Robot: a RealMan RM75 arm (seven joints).
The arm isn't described. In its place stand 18 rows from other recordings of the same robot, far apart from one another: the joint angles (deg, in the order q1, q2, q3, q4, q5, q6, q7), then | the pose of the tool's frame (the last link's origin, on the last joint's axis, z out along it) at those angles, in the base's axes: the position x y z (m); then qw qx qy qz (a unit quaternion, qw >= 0).
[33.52 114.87 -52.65 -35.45 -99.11 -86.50 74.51] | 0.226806 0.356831 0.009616 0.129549 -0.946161 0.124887 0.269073
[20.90 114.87 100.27 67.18 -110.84 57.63 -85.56] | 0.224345 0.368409 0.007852 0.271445 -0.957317 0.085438 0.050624
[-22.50 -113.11 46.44 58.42 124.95 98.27 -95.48] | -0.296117 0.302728 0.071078 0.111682 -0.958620 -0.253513 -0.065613
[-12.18 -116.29 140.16 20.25 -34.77 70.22 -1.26] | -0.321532 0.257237 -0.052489 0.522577 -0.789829 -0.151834 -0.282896
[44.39 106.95 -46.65 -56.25 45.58 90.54 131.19] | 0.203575 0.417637 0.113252 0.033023 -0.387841 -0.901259 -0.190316
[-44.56 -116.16 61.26 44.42 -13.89 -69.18 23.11] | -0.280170 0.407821 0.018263 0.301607 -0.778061 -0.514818 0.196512
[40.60 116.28 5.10 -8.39 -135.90 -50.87 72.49] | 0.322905 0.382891 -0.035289 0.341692 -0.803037 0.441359 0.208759
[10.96 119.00 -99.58 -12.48 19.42 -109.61 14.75] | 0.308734 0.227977 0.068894 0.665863 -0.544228 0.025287 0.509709
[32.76 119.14 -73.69 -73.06 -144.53 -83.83 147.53] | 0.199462 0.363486 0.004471 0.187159 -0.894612 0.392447 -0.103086
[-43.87 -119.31 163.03 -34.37 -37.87 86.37 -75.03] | -0.281719 0.375695 0.042812 0.303841 -0.838940 -0.310059 -0.328213
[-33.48 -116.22 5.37 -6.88 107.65 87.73 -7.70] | -0.246046 0.318640 -0.038188 0.414269 -0.822766 0.011817 -0.388970
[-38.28 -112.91 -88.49 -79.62 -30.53 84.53 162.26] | -0.156915 0.373304 0.006020 0.295079 -0.753341 -0.576245 0.115528
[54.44 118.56 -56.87 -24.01 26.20 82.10 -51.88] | 0.234307 0.353241 -0.064691 0.011449 0.892109 -0.403560 0.202856
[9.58 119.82 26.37 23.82 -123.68 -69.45 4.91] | 0.315674 0.233441 -0.082041 0.525198 -0.728650 0.293873 0.326918
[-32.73 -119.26 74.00 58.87 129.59 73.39 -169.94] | -0.211641 0.364592 -0.033296 0.130162 -0.755684 -0.641090 -0.031660
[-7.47 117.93 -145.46 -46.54 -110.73 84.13 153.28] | 0.315909 0.183099 -0.011560 0.769090 -0.531357 0.237488 0.264121
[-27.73 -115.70 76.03 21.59 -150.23 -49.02 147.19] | -0.304406 0.393750 0.018039 0.525031 -0.777468 -0.216434 -0.270262
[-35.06 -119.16 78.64 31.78 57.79 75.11 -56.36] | -0.152190 0.366471 -0.035097 0.186980 -0.886267 -0.048869 -0.420930
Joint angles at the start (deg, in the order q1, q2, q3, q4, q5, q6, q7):
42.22, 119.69, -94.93, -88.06, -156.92, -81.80, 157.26
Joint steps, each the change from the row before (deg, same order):
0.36, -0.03, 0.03, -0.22, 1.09, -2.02, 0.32
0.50, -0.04, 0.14, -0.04, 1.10, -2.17, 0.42
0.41, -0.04, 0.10, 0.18, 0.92, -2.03, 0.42
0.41, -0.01, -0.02, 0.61, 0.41, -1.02, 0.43
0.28, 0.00, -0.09, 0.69, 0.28, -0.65, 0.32
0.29, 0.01, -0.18, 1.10, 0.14, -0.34, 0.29
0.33, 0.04, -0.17, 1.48, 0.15, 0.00, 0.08
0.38, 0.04, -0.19, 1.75, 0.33, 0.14, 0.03
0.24, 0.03, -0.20, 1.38, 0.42, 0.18, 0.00
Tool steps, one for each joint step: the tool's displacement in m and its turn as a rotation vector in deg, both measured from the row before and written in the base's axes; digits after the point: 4 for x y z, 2 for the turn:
-0.0009, -0.0045, -0.0010, -1.61, -0.17, -1.02
-0.0007, -0.0043, -0.0008, -1.65, -0.26, -1.23
0.0007, -0.0040, -0.0009, -1.55, -0.45, -1.37
0.0012, -0.0016, -0.0014, -0.86, -0.44, -1.07
0.0017, -0.0011, -0.0016, -0.68, -0.42, -0.93
0.0029, -0.0004, -0.0024, -0.59, -0.56, -1.02
0.0035, 0.0003, -0.0032, -0.62, -0.55, -0.95
0.0038, 0.0003, -0.0038, -0.77, -0.47, -1.03
0.0031, -0.0001, -0.0033, -0.70, -0.25, -0.82

